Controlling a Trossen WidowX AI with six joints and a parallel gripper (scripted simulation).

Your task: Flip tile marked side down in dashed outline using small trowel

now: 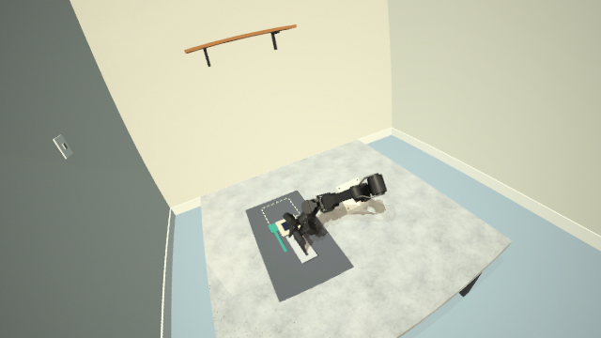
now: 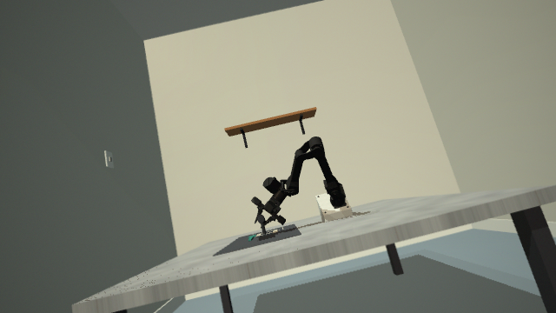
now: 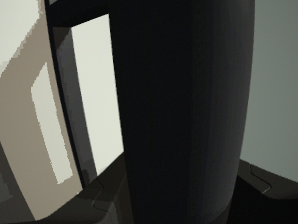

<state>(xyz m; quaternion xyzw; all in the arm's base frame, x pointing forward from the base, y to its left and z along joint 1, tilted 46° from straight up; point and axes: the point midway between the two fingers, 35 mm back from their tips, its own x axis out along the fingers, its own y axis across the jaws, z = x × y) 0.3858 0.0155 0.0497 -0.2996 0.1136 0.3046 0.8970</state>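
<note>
My gripper tip is 80 mm to the left of the dark mat, 80 mm above it and 10 mm past it. Round my gripper tip: teal t-shaped piece: 110 mm to the right, 50 mm below, 40 mm ahead; trowel: 30 mm behind, 10 mm below; tile: 140 mm to the right, 50 mm below, 40 mm behind.
</note>
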